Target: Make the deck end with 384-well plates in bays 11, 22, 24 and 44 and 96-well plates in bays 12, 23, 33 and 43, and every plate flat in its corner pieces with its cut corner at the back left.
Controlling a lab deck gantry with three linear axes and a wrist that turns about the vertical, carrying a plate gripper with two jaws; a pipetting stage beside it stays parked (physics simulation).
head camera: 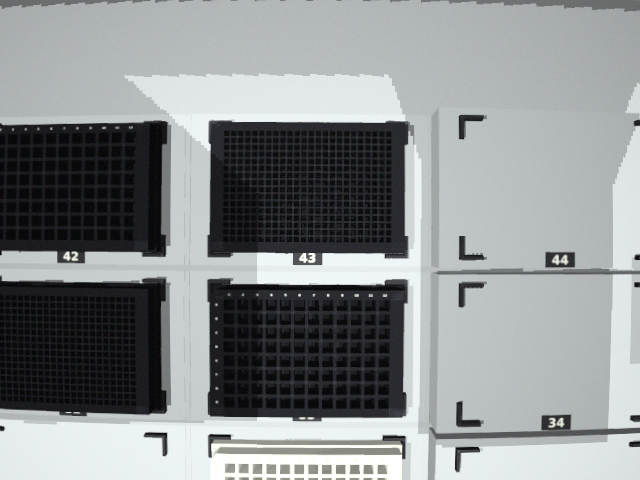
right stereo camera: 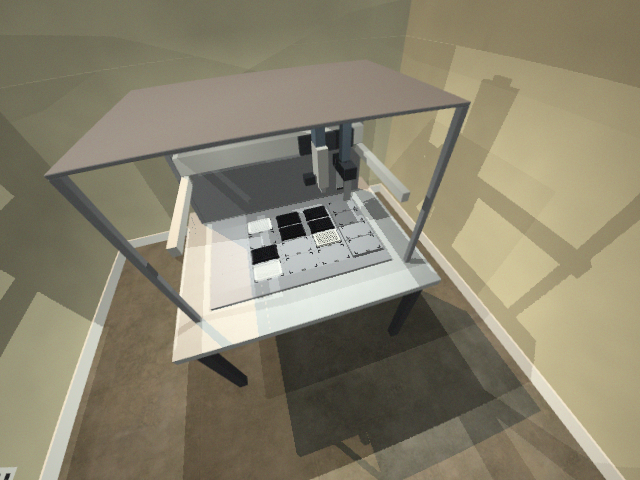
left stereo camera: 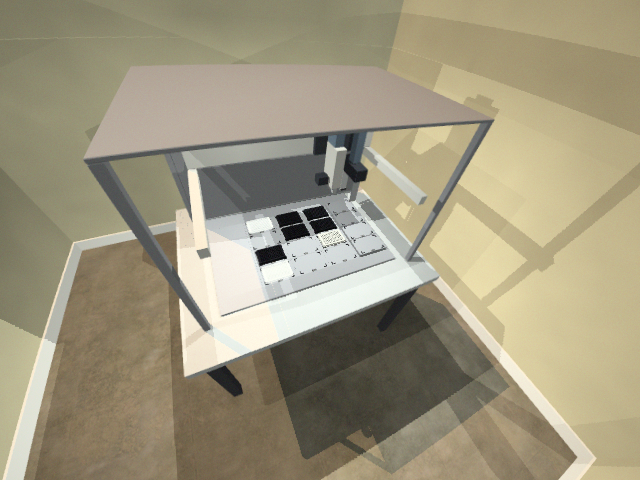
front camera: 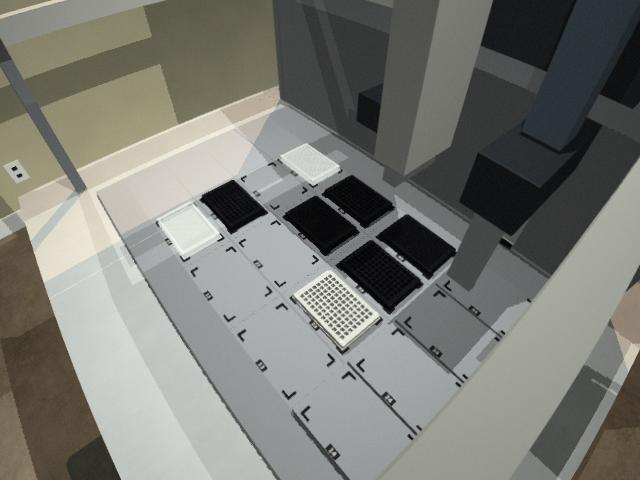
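Where they show: gripper, fingertip midpoint: (right stereo camera: 343,194) (left stereo camera: 347,195) (front camera: 481,259); robot's base, origin of the base link: (right stereo camera: 255,282) (left stereo camera: 266,284) (front camera: 157,223).
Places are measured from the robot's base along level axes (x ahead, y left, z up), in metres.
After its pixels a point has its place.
My gripper (front camera: 473,255) {x 0.530, y 0.285, z 0.159 m} (left stereo camera: 353,192) {x 0.530, y 0.285, z 0.159 m} (right stereo camera: 347,190) {x 0.530, y 0.285, z 0.159 m} hangs raised near the back right, above the deck. One jaw shows clearly; it appears open, with no plate held. Black 384-well plates lie in bay 43 (front camera: 417,245) {x 0.399, y 0.354, z 0.014 m} (head camera: 307,186) {x 0.392, y 0.364, z 0.014 m} and bay 32 (front camera: 320,224) {x 0.238, y 0.249, z 0.014 m} (head camera: 72,348) {x 0.238, y 0.258, z 0.013 m}. Black 96-well plates lie in bay 42 (front camera: 359,200) {x 0.238, y 0.358, z 0.013 m} (head camera: 69,186) {x 0.237, y 0.364, z 0.014 m}, bay 33 (front camera: 379,275) {x 0.399, y 0.249, z 0.014 m} (head camera: 307,353) {x 0.393, y 0.258, z 0.014 m} and, by its coarse grid, bay 21 (front camera: 232,205) {x 0.074, y 0.145, z 0.013 m}. A white 96-well plate (front camera: 336,308) {x 0.396, y 0.148, z 0.010 m} lies in bay 23. Fine-grid white plates lie in bay 11 (front camera: 188,229) {x 0.074, y 0.041, z 0.013 m} and bay 41 (front camera: 310,163) {x 0.072, y 0.360, z 0.013 m}. Cut corners are unclear.
Bays 12, 22, 24 and 44 hold no plate; bay 44's label (head camera: 559,259) {x 0.555, y 0.318, z 0.015 m} shows at the right. The pale pipetting stage (front camera: 426,103) (right stereo camera: 320,167) hangs left of the gripper. A pale rail (front camera: 542,335) {x 0.617, y 0.047, z 0.400 m} crosses the front view's right side. Enclosure posts (left stereo camera: 149,248) {x -0.261, y -0.115, z 0.471 m} (right stereo camera: 124,248) {x -0.253, y -0.115, z 0.463 m} stand around the deck.
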